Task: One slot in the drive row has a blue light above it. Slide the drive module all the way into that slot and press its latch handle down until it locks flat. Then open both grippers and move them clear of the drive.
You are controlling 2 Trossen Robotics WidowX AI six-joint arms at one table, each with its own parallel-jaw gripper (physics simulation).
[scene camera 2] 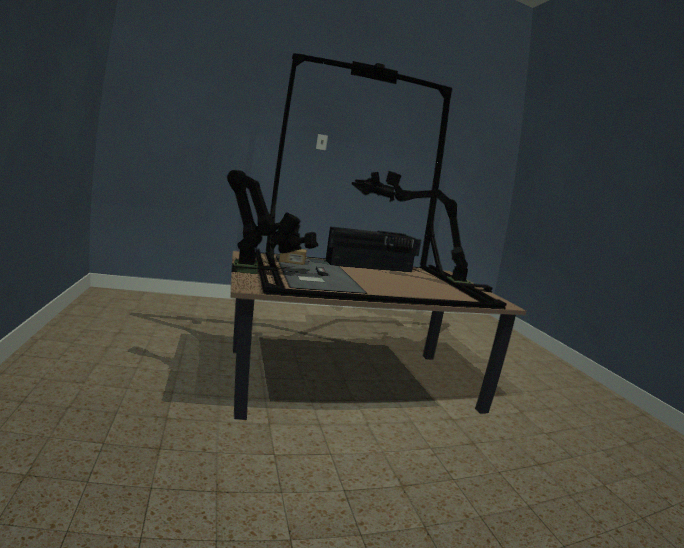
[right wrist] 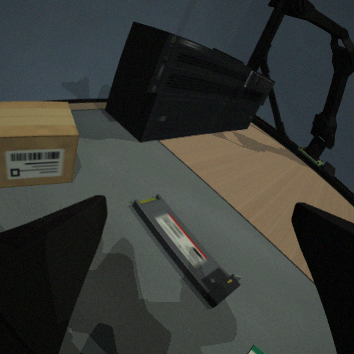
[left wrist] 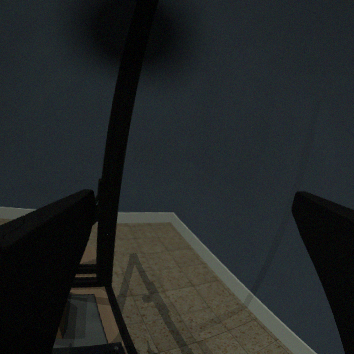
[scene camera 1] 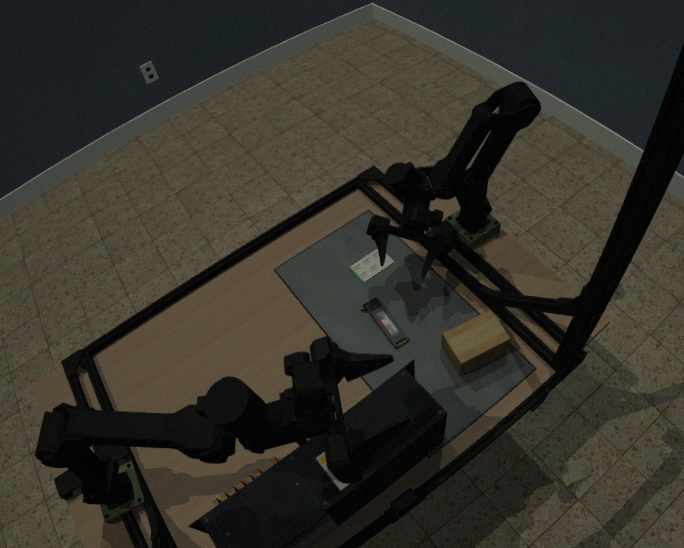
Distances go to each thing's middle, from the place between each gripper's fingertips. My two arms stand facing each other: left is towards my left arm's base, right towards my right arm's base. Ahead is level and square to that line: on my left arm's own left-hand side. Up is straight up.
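Labels:
The grey mat (scene camera 1: pixel 424 308) is what I measure my left hand from: the hand is 28 cm short of it and 21 cm to the left of it, and it is 42 cm above it.
Counted from my right hand, the grey mat is 2 cm behind and 4 cm to the left, and it sits 11 cm below.

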